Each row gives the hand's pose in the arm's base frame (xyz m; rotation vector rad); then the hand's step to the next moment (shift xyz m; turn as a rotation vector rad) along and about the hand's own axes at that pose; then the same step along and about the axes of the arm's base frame.
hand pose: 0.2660 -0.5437 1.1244 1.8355 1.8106 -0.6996
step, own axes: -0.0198 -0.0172 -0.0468 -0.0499 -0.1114 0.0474
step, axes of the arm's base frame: -0.0157 0.0156 0.0489 -0.1130 -0.0662 -0.0011
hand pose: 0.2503 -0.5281 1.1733 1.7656 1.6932 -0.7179
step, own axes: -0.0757 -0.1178 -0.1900 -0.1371 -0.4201 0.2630
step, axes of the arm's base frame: -0.1239 0.0893 0.1799 -0.4225 -0.2760 -0.0990
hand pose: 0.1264 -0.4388 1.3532 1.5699 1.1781 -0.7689
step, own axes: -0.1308 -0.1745 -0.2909 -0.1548 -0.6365 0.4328
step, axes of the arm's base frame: -0.2274 0.2414 0.1490 -0.6204 -0.4340 -0.2076
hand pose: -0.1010 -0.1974 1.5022 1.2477 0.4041 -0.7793
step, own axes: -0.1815 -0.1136 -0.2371 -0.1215 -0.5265 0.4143
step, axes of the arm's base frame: -0.1738 0.2667 -0.0275 -0.5163 -0.4142 -0.1596
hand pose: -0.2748 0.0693 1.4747 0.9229 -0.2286 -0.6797
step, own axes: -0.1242 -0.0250 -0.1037 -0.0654 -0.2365 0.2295
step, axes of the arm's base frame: -0.0591 0.1360 -0.0695 -0.2602 -0.2078 -0.0447
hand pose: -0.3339 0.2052 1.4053 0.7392 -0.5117 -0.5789
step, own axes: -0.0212 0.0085 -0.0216 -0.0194 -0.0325 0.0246
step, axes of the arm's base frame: 0.0004 0.0290 -0.0122 -0.0391 -0.0185 -0.0129
